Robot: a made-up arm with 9 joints. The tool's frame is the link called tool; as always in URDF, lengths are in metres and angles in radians.
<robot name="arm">
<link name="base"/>
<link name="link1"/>
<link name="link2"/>
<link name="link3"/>
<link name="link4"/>
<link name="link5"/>
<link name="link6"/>
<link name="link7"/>
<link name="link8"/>
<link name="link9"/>
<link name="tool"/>
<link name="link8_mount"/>
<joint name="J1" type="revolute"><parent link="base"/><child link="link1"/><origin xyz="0.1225 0.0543 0.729" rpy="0.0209 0.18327 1.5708"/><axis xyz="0 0 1"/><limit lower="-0.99" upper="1.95"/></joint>
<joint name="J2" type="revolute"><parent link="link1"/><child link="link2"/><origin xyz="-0.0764 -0.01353 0.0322" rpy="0.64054 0.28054 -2.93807"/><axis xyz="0 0 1"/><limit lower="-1.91" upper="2.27"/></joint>
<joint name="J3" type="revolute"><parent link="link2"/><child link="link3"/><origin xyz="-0.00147 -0.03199 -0.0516" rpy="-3.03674 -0.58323 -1.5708"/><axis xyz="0 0 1"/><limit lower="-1.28" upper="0.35"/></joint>
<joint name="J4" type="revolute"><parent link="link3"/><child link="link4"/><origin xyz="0.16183 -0.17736 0.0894" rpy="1.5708 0 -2.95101"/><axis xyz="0 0 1"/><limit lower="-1.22" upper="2.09"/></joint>
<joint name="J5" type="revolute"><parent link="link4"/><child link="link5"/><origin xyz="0.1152 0.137 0.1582" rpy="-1.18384 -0.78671 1.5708"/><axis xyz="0 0 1"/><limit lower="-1.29" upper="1.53"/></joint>
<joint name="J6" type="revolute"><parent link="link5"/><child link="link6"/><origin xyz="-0.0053 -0.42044 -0.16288" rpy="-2.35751 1.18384 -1.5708"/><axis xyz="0 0 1"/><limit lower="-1.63" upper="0.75"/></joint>
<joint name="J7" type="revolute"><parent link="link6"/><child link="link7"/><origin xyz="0.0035 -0.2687 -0.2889" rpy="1.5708 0 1.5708"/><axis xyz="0 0 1"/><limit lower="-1.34" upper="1.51"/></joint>
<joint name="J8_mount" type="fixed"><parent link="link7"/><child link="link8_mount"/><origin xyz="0.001 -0.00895 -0.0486" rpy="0 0 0"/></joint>
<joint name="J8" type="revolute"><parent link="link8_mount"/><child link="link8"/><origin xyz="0.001 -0.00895 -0.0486" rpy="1.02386 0.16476 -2.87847"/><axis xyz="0 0 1"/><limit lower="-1.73" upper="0.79"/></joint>
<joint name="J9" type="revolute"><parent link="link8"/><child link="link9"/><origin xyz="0.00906 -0.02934 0.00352" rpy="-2.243 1.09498 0.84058"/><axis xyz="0 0 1"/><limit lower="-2.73" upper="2.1"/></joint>
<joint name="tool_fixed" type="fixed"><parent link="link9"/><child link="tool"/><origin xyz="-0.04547 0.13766 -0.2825" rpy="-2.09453 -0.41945 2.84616"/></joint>
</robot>
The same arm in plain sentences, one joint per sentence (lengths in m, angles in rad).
The arm has nine revolute joints in a row. What follows holds with every joint at zero, and every direction is one of the base frame's. The first joint is mounted 0.1225 m along +x and 0.0543 m along +y and 0.729 m along +z from the base frame's origin and turns about the direction (0.020901, 0.182207, 0.983038), from -0.99 to 1.95 rad. The second joint is mounted 0.0142 m along +x and 0.0693 m along -y and 0.0453 m along +z from the first joint and turns about the direction (-0.524203, -0.190101, 0.830104), from -1.91 to 2.27 rad. The third joint is mounted 0.0002 m along +x and 0.008 m along +y and 0.0602 m along -z from the second joint and turns about -z, from -1.28 to 0.35 rad. The fourth joint is mounted 0.1253 m along -x and 0.2048 m along -y and 0.0894 m along -z from the third joint and turns about +y, from -1.22 to 2.09 rad. The fifth joint is mounted 0.1152 m along +x and 0.1582 m along +y and 0.137 m along -z from the fourth joint and turns about the direction (-0.926063, 0.266489, 0.267189), from -1.29 to 1.53 rad. The sixth joint is mounted 0.3095 m along +x and 0.2278 m along +y and 0.2359 m along +z from the fifth joint and turns about -z, from -1.63 to 0.75 rad. The seventh joint is mounted 0.0035 m along +x and 0.2687 m along +y and 0.2889 m along +z from the sixth joint and turns about +x, from -1.34 to 1.51 rad. The eighth joint is mounted 0.0972 m along -x and 0.002 m along -y and 0.0179 m along +z from the seventh joint and turns about the direction (0.513027, 0.304516, -0.802542), from -1.73 to 0.79 rad. The ninth joint is mounted 0.0244 m along -x and 0.0097 m along +y and 0.0163 m along -z from the eighth joint and turns about the direction (0.102102, -0.993818, 0.043601), from -2.73 to 2.1 rad. The tool frame, which is the frame that the pose is given for, is mounted 0.1525 m along -x and 0.2648 m along +y and 0.0863 m along -z from the ninth joint; its axes are the base frame's turned by roll -2.2683, pitch 1.1015 and yaw -1.6271 rad (as in URDF: about the fixed x, then y, then z).
